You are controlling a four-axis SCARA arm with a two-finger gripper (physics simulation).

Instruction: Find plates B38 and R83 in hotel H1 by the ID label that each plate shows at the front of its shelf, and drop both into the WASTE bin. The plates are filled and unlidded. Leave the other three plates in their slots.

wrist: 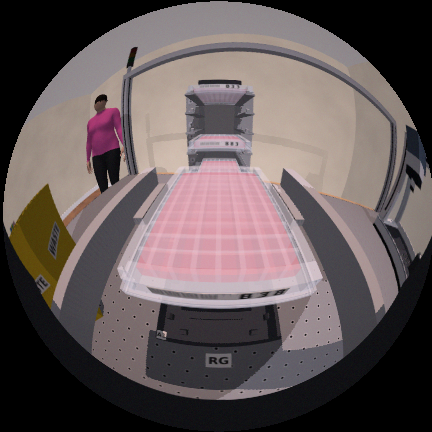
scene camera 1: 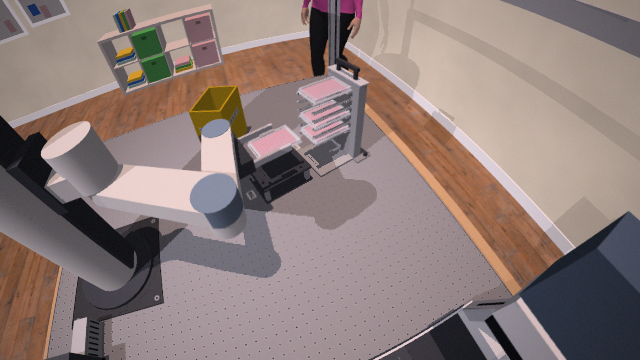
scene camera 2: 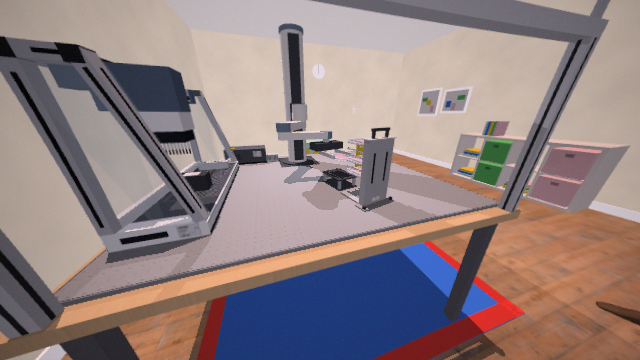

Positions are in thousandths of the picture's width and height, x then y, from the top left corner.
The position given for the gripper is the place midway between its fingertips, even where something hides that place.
In view: the gripper (scene camera 1: 438,379), a plate B33 (scene camera 1: 498,257), a plate B38 (scene camera 1: 443,376) and a plate B83 (wrist: 471,330).
The plate B33 is seen too in the wrist view (wrist: 485,216). The plate B38 shows as well in the wrist view (wrist: 501,547). The gripper shows as well in the wrist view (wrist: 506,406).
